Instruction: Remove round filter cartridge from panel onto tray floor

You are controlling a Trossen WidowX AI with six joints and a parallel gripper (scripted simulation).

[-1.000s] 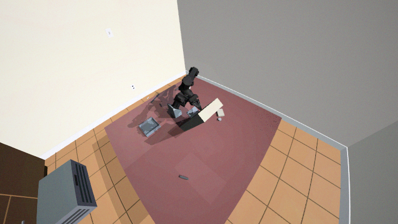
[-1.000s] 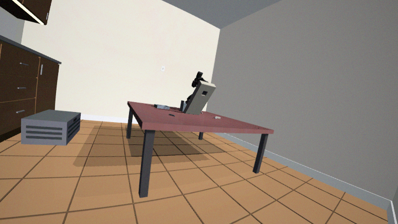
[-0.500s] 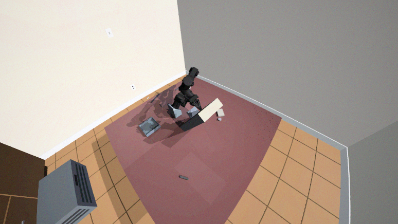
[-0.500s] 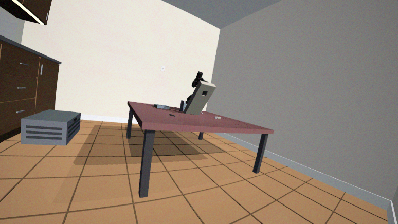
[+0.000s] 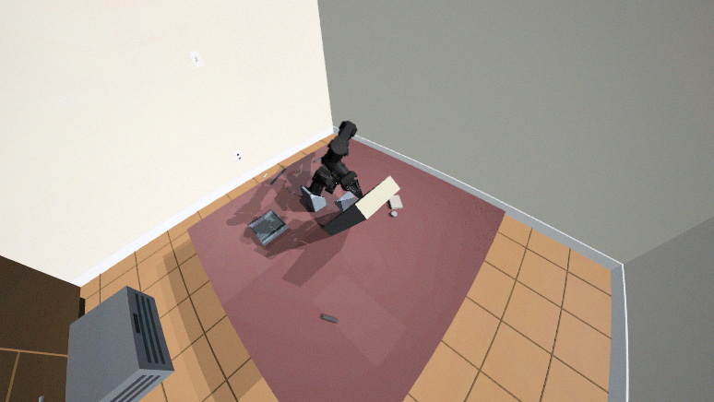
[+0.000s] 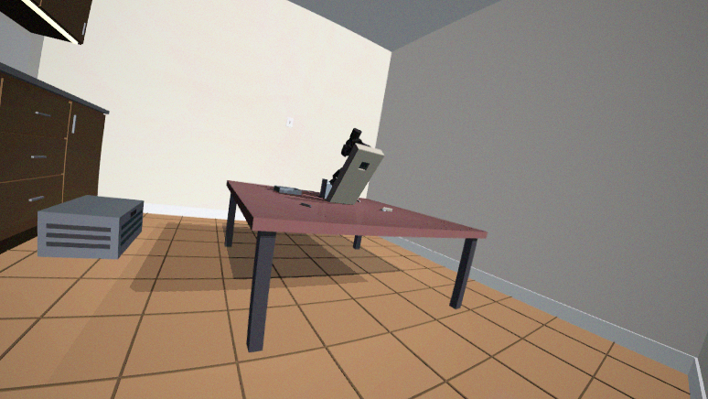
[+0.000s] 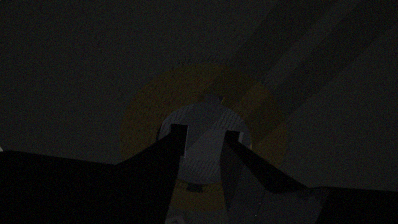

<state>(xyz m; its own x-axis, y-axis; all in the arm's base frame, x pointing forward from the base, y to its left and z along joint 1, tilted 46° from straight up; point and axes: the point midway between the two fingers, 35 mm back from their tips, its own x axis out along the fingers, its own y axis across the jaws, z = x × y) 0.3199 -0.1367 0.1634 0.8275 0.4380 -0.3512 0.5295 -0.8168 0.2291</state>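
Right now my gripper tip is 10 mm short of the round pale filter cartridge and 10 mm above it. The rest, counted from my gripper tip: grey tray (390 mm behind, 310 mm to the right, 270 mm below).
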